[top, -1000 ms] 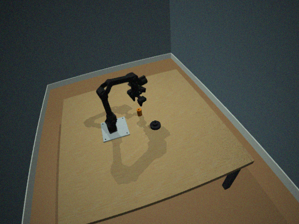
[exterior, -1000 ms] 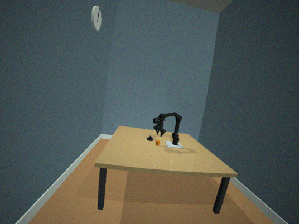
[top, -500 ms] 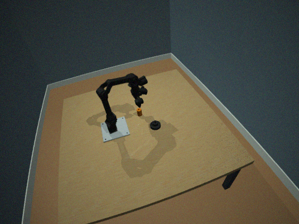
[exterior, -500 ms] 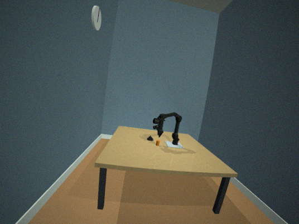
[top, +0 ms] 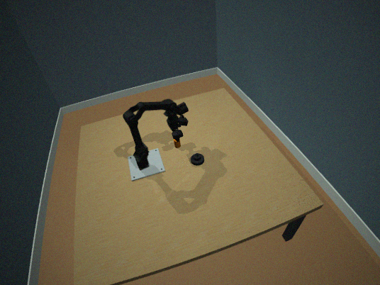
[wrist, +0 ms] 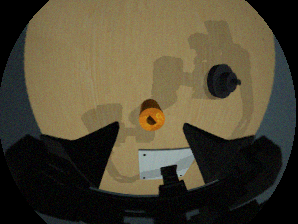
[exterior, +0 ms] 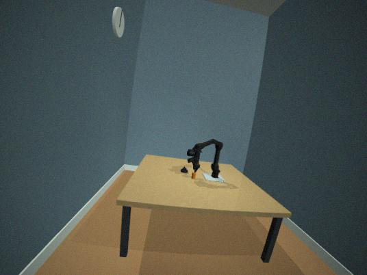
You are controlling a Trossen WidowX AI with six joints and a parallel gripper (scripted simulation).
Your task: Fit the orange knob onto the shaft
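Right now my gripper tip is 50 mm above the orange knob. Also, from my gripper tip: dark round pedestal: 50 mm ahead, 190 mm to the right, 50 mm below.
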